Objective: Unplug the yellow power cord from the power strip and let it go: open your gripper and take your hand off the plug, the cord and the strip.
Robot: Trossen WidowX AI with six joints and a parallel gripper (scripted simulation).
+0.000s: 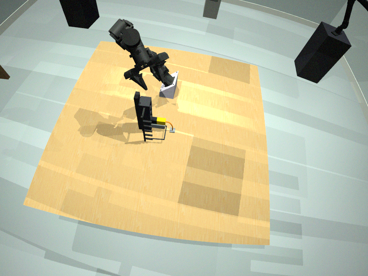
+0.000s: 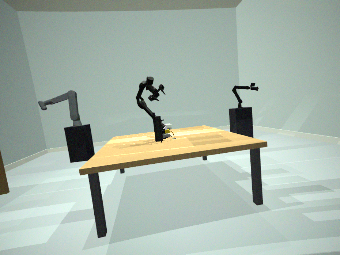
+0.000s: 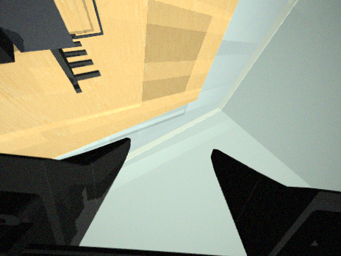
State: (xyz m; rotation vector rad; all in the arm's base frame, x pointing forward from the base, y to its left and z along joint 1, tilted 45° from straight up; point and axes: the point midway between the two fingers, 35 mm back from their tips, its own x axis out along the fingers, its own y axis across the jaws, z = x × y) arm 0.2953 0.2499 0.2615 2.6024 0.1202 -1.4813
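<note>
Now: gripper tip 50 mm past the yellow plug and 330 mm above it.
</note>
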